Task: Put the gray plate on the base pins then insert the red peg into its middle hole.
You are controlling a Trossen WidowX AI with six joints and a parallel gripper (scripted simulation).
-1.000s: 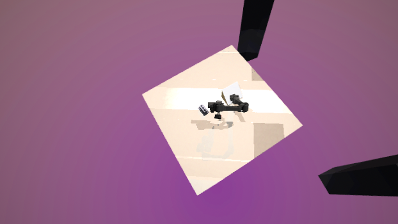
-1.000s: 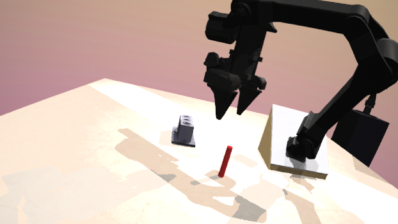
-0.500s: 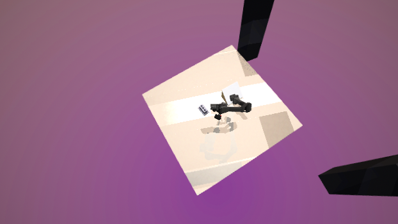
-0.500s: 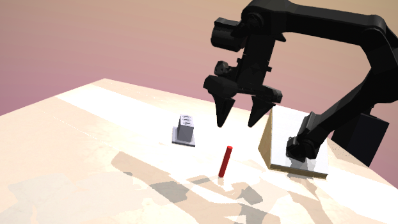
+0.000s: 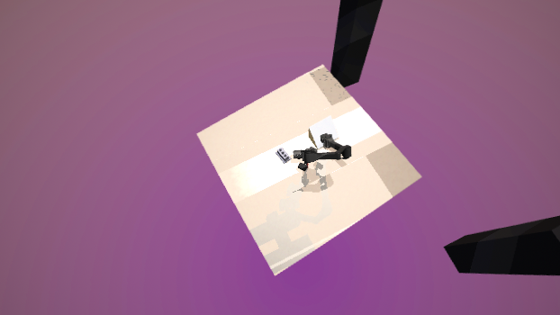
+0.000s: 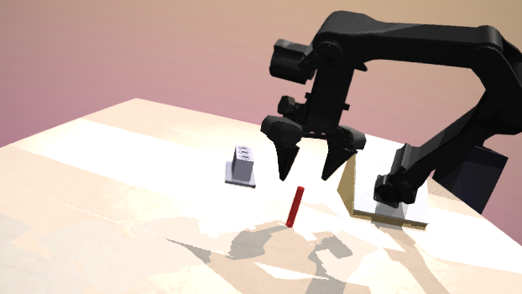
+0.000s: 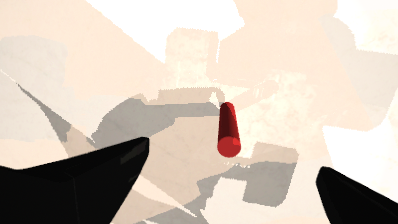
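Now: gripper tip 5 cm above the red peg. Round my gripper tip: gray plate: 13 cm ahead, 17 cm to the right, 5 cm below.
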